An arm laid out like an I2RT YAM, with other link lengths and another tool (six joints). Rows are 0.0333 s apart.
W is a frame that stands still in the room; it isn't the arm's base.
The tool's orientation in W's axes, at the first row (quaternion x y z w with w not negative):
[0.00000, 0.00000, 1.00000, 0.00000]
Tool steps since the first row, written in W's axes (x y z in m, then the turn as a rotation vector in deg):
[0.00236, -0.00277, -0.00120, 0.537, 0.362, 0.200]
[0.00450, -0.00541, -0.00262, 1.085, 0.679, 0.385]
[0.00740, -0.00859, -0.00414, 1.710, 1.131, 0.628]
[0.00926, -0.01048, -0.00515, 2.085, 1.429, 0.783]
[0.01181, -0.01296, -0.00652, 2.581, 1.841, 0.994]
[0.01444, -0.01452, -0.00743, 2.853, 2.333, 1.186]
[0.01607, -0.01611, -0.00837, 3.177, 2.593, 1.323]
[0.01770, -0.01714, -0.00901, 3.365, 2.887, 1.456]
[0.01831, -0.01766, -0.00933, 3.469, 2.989, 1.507]
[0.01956, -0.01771, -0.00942, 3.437, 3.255, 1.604]
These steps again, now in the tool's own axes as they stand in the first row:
[-0.00236, 0.00277, -0.00120, -0.537, -0.362, 0.200]
[-0.00450, 0.00541, -0.00262, -1.085, -0.679, 0.385]
[-0.00740, 0.00859, -0.00414, -1.710, -1.131, 0.628]
[-0.00926, 0.01048, -0.00515, -2.085, -1.429, 0.783]
[-0.01181, 0.01296, -0.00652, -2.581, -1.841, 0.994]
[-0.01444, 0.01452, -0.00743, -2.853, -2.333, 1.186]
[-0.01607, 0.01611, -0.00837, -3.177, -2.593, 1.323]
[-0.01770, 0.01714, -0.00901, -3.365, -2.887, 1.456]
[-0.01831, 0.01766, -0.00933, -3.469, -2.989, 1.507]
[-0.01956, 0.01771, -0.00942, -3.437, -3.255, 1.604]

